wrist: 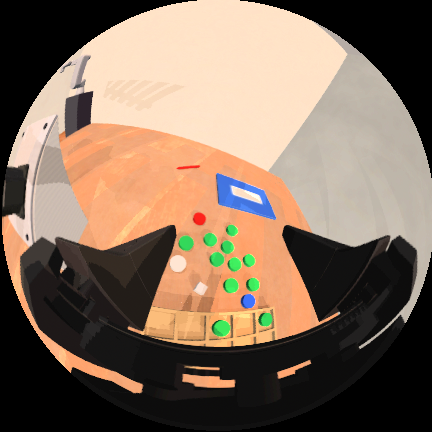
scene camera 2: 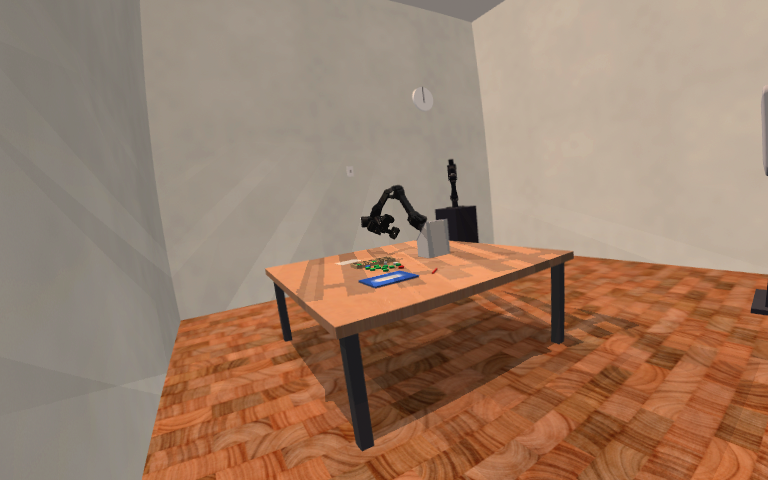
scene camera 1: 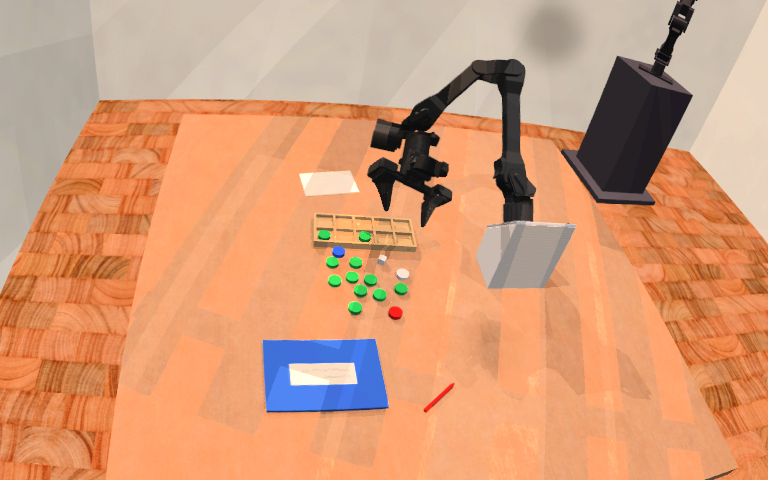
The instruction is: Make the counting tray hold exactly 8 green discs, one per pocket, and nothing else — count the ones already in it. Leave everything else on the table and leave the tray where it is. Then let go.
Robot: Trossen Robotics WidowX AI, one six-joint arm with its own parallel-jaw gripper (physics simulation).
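The tan counting tray (scene camera 1: 390,247) (wrist: 175,326) has two rows of pockets. In scene camera 1, its front row holds one green disc (scene camera 1: 323,234) (wrist: 265,319) in the leftmost pocket and another green disc (scene camera 1: 364,236) (wrist: 221,328) in the third. Several loose green discs, such as one green disc (scene camera 1: 355,307) (wrist: 232,230), lie in front of the tray. My gripper (scene camera 1: 405,217) (wrist: 230,230) is open and empty, raised above the tray's right end area. The hand hides part of the tray in the wrist view.
A blue disc (scene camera 1: 338,251) (wrist: 248,301), white cube (scene camera 1: 382,259) (wrist: 200,288), white disc (scene camera 1: 402,273) (wrist: 178,263) and red disc (scene camera 1: 395,312) (wrist: 199,218) lie near the green ones. A blue folder (scene camera 1: 325,399), red pen (scene camera 1: 438,397), white paper (scene camera 1: 328,183) and grey block (scene camera 1: 526,257) are also there.
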